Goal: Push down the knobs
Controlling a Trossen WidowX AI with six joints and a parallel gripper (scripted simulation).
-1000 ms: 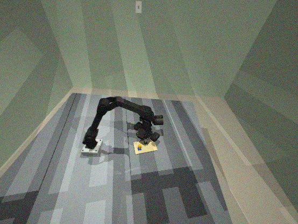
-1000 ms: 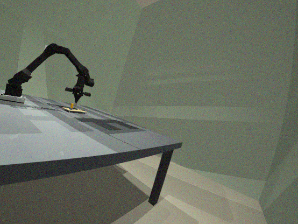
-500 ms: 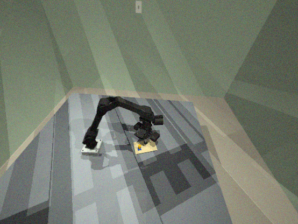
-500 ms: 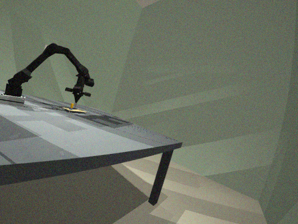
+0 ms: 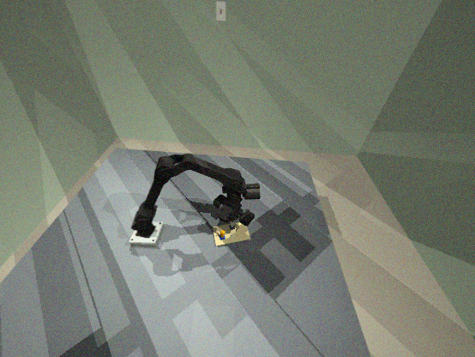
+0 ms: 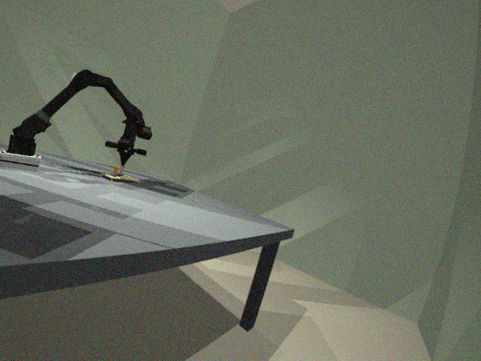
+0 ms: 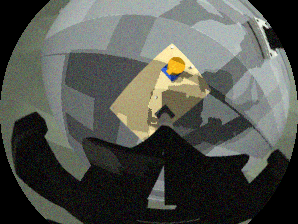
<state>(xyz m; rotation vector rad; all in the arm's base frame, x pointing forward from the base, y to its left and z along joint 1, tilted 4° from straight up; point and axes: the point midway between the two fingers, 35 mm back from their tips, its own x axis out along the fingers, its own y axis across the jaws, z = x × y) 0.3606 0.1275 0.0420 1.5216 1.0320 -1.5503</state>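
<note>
My gripper tip is now 10 mm above the grey knob. Also, from my gripper tip: orange knob: 60 mm to the right, 30 mm behind, 20 mm below.
</note>
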